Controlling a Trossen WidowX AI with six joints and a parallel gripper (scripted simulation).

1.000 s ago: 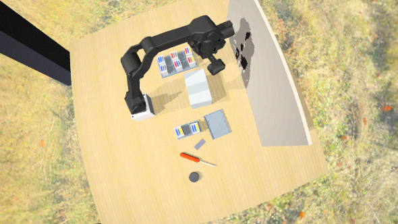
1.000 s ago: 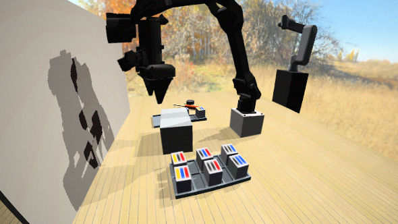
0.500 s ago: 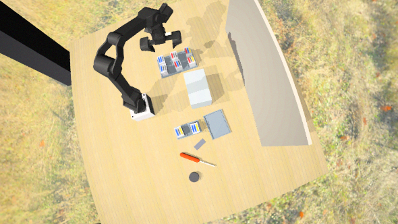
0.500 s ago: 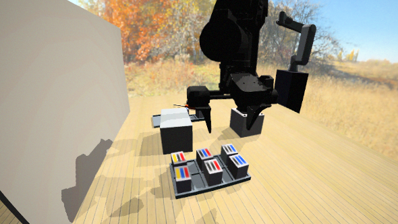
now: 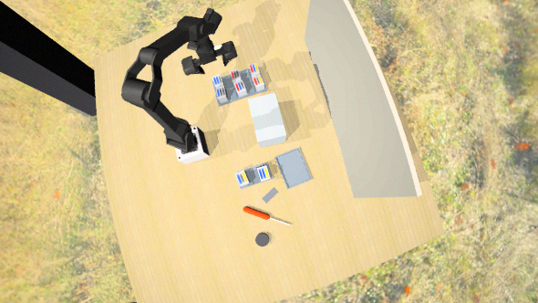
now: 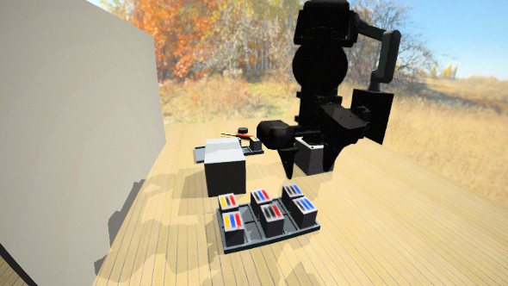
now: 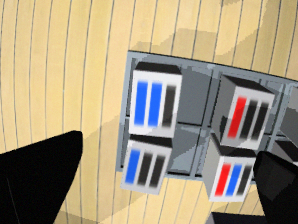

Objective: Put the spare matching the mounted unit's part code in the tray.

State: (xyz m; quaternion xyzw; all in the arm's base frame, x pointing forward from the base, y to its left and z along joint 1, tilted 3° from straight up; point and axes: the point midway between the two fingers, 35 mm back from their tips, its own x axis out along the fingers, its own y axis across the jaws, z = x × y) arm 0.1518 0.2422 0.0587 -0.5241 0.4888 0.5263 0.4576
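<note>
My gripper tip is now 9 cm above the white spare, 1 cm to the left of it and 1 cm past it. Also, from my gripper tip: curved beige panel 40 cm ahead, 22 cm to the right, 10 cm above; pale grey box 21 cm to the right, 14 cm ahead, 8 cm below; grey-blue tray 40 cm to the right, 19 cm ahead, 12 cm below.
</note>
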